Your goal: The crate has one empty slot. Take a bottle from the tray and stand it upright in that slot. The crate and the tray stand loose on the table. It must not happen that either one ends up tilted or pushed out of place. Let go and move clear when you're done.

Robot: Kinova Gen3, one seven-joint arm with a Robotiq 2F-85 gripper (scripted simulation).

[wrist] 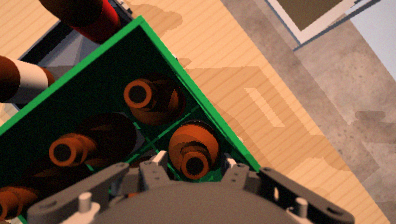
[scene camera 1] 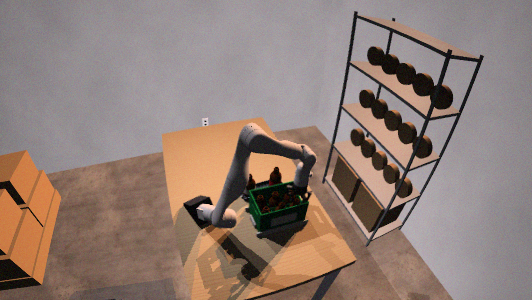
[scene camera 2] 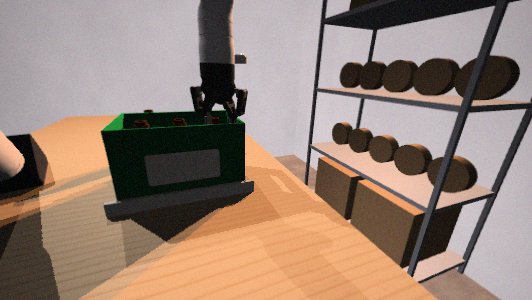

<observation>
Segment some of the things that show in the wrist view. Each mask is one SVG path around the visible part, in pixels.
The gripper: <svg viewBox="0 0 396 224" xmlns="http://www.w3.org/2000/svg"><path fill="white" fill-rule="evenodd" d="M27 211L27 224L355 224L355 217L350 212L275 169L260 167L259 172L249 171L248 165L239 163L229 153L221 153L220 169L223 178L218 182L191 183L170 180L166 174L168 151L160 151L158 155L154 155L149 160L141 162L138 168L129 168L129 164L123 162L114 164L34 204Z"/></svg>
A brown bottle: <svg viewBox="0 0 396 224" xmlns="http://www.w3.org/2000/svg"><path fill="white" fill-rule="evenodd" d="M190 119L181 124L173 133L169 141L168 152L172 164L178 171L190 179L200 179L217 165L221 156L221 142L217 133L205 121Z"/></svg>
A green crate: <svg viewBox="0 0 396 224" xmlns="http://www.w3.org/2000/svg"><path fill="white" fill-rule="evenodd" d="M27 211L18 216L23 224L27 224ZM87 165L93 174L110 167L93 167ZM168 152L168 168L177 177L175 181L218 182L223 178L220 169L221 156L213 170L204 177L193 180L185 177L174 167ZM261 166L142 15L122 28L0 126L0 188L19 181L24 170L32 162L49 154L49 148L54 141L64 134L73 133L80 122L98 113L124 112L146 139L144 145L115 164L123 162L130 166L151 148L157 154L160 151L168 151L169 141L177 128L187 120L200 119L217 133L221 142L221 153L229 153L239 163L248 165L249 171L259 172ZM147 73L165 74L183 91L186 107L176 120L161 126L150 126L137 120L131 113L124 99L125 87Z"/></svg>
</observation>
